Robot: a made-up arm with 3 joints.
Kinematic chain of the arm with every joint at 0, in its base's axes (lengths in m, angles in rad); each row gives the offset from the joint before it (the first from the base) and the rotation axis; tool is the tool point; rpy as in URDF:
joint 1: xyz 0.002 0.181 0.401 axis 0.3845 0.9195 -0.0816
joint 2: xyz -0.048 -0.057 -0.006 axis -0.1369 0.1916 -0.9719
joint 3: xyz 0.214 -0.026 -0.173 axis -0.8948 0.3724 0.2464
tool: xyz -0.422 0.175 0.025 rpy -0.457 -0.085 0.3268
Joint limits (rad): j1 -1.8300..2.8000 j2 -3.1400..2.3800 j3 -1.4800..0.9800
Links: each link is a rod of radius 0.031 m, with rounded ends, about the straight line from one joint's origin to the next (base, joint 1, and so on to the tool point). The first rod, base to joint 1, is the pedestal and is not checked.
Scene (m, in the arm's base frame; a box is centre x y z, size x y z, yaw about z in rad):
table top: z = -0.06
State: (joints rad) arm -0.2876 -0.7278 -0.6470
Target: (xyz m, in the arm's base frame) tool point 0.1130 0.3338 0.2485
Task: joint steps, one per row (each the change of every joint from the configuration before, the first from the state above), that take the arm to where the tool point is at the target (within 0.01 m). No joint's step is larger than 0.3 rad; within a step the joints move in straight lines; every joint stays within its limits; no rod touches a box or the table.
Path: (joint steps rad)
1: -0.1178 0.2692 -0.0765
2: -0.1179 0.2692 -0.0764
3: -0.1178 0.2692 -0.0765
4: -0.1178 0.2693 -0.0765
5: -0.1179 0.2692 -0.0765
6: -0.1178 0.2692 -0.0764

